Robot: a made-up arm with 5 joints.
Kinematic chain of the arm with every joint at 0, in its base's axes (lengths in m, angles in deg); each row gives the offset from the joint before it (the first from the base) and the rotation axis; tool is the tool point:
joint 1: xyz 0 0 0.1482 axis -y
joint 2: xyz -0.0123 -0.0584 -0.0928 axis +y
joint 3: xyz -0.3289 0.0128 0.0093 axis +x
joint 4: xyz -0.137 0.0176 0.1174 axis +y
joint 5: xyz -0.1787 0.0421 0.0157 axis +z
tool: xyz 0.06 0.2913 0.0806
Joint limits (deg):
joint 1: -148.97..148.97
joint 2: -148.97..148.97
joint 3: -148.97..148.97
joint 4: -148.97..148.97
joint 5: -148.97..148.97
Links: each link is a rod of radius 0.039 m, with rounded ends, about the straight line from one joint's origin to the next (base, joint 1, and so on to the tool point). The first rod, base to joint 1, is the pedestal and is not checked.
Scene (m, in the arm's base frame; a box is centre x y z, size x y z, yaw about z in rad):
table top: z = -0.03
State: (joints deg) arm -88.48 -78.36 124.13 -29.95 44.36
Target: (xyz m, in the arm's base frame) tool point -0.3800 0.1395 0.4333
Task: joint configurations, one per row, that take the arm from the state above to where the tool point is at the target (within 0.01 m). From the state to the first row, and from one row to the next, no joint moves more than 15 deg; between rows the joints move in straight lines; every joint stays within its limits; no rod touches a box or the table.
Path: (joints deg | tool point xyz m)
1: -86.30 -77.93 122.89 -43.79 48.76 | -0.8336 -0.1556 0.5582
2: -84.12 -77.49 121.65 -57.62 53.16 | -0.7993 -0.0674 0.5627
3: -81.95 -77.06 120.41 -71.46 57.56 | -0.7430 0.0126 0.5568
4: -79.77 -76.62 119.17 -85.29 61.96 | -0.6679 0.0780 0.5401
5: -77.59 -76.19 117.94 -99.13 66.36 | -0.5784 0.1234 0.5132
6: -75.41 -75.76 116.70 -112.97 70.77 | -0.4802 0.1447 0.4770
7: -73.23 -75.32 115.46 -126.80 75.17 | -0.3800 0.1395 0.4333

